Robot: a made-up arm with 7 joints. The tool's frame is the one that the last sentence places. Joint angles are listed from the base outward.
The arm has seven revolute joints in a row. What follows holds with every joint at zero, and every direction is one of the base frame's. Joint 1 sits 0.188 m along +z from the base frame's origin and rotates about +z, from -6.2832 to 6.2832 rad. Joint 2 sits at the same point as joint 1 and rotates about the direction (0, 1, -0.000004), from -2.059 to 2.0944 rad. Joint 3 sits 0.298 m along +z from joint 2 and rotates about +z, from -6.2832 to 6.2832 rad. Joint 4 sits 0.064 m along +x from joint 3 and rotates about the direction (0, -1, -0.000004), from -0.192 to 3.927 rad. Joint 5 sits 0.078 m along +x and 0.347 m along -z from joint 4 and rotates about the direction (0, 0.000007, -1), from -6.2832 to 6.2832 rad. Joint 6 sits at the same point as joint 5 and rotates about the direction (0, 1, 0.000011), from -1.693 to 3.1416 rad. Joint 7 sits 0.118 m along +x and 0.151 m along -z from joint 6 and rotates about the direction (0, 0.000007, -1), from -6.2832 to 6.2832 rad. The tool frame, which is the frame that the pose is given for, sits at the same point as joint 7; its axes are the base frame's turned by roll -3.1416, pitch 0 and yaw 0 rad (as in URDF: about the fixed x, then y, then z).
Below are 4 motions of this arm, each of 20 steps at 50 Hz.
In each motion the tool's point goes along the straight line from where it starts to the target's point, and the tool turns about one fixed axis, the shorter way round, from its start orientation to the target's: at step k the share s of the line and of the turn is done. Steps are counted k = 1, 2, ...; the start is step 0. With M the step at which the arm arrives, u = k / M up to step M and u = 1 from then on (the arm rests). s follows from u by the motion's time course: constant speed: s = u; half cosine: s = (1 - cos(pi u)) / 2; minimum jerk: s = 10 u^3 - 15 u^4 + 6 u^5.
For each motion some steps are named. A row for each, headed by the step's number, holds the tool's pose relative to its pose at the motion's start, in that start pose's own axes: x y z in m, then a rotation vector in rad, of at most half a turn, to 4 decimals.
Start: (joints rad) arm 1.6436 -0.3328 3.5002 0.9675 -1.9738 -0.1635 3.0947
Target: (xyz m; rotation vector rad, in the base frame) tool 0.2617 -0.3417 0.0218 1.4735 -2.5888 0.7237
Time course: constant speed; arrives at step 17
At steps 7, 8, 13, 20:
7: 0.0053 0.0383 0.0132 -0.0979 0.0735 -0.0922
8: 0.0060 0.0438 0.0151 -0.1118 0.0840 -0.1054
13: 0.0098 0.0712 0.0245 -0.1817 0.1364 -0.1713
20: 0.0128 0.0931 0.0320 -0.2377 0.1784 -0.2240

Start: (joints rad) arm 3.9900 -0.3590 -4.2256 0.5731 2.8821 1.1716 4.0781
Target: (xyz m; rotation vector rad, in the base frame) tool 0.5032 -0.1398 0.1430 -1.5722 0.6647 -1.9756
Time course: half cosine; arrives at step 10
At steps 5, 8, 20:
5: 0.0441 -0.0098 0.0198 0.0578 0.1380 0.1050
8: 0.0797 -0.0177 0.0359 0.1045 0.2496 0.1899
20: 0.0882 -0.0196 0.0396 0.1155 0.2760 0.2100

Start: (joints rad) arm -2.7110 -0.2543 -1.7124 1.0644 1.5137 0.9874 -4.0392
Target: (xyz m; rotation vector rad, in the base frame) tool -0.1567 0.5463 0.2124 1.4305 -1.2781 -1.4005
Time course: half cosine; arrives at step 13
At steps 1, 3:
1: 0.0001 -0.0012 -0.0004 0.0000 0.0008 0.0013
3: 0.0008 -0.0100 -0.0034 -0.0001 0.0068 0.0112

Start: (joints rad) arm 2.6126 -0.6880 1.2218 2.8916 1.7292 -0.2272 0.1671
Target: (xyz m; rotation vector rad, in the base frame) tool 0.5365 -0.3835 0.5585 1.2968 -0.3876 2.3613
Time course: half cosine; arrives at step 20
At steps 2, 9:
2: -0.0101 -0.0001 -0.0048 0.0046 -0.0156 0.0016
9: -0.1744 -0.0024 -0.0829 0.0785 -0.2685 0.0274

